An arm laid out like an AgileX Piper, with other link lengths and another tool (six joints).
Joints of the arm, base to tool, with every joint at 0 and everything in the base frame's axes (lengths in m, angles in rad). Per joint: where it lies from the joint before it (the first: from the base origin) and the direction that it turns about. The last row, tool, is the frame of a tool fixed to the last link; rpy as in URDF.
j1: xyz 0 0 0.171 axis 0 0 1
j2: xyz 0 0 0 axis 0 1 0
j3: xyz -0.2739 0 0.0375 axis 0 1 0
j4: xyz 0.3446 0 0.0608 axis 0.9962 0 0.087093
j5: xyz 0 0 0 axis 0 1 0
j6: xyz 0.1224 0 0.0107 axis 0.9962 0 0.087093
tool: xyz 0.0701 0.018 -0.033 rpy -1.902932 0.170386 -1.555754
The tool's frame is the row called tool.
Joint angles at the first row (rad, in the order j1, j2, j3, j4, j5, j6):
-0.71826 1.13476 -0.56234 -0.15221 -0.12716 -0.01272
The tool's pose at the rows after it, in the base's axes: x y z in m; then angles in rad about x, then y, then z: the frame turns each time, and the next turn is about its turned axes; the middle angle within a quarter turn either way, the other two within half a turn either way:
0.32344, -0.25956, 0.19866, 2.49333, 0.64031, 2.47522
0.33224, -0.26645, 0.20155, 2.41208, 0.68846, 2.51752
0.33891, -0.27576, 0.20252, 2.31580, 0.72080, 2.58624
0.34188, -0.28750, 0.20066, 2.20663, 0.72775, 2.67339
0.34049, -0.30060, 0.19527, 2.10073, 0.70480, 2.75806
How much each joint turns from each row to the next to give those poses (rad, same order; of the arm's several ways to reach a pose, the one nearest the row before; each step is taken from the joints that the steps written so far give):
-0.00002 0.02890 0.00880 0.01063 -0.12513 -0.02986
0.00005 0.04245 0.00201 0.03469 -0.12406 -0.04186
-0.00002 0.05317 0.00003 0.05574 -0.13093 -0.05213
0.00000 0.06168 0.00001 0.07025 -0.13627 -0.05989
0.00000 0.06686 0.00001 0.07488 -0.13314 -0.06256

